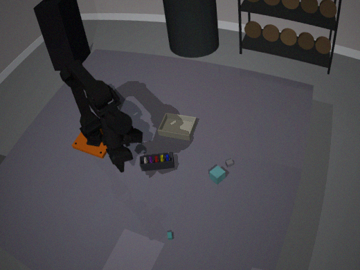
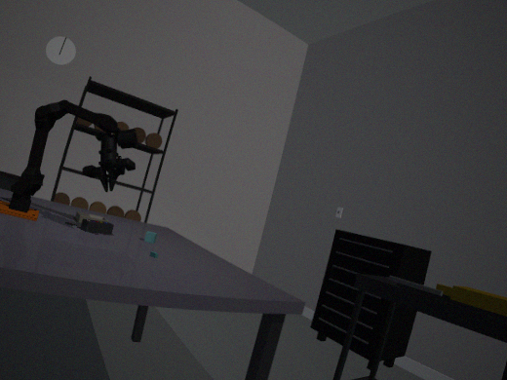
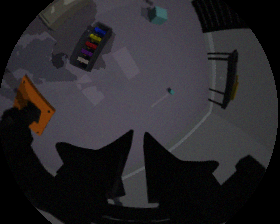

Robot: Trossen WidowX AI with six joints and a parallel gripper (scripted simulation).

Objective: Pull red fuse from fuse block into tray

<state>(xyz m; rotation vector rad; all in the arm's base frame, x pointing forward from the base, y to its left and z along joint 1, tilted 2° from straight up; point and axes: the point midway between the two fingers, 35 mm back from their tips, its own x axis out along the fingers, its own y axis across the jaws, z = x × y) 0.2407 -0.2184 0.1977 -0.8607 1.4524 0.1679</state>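
Right now my gripper tip is 160 mm to the right of the red fuse, 150 mm above it and 50 mm short of it. Round my gripper tip: beige tray (360 mm to the left, 170 mm below, 80 mm ahead); then teal cube (280 mm ahead, 160 mm below, 140 mm to the left); then small teal piece (170 mm below, 170 mm ahead, 130 mm to the right).
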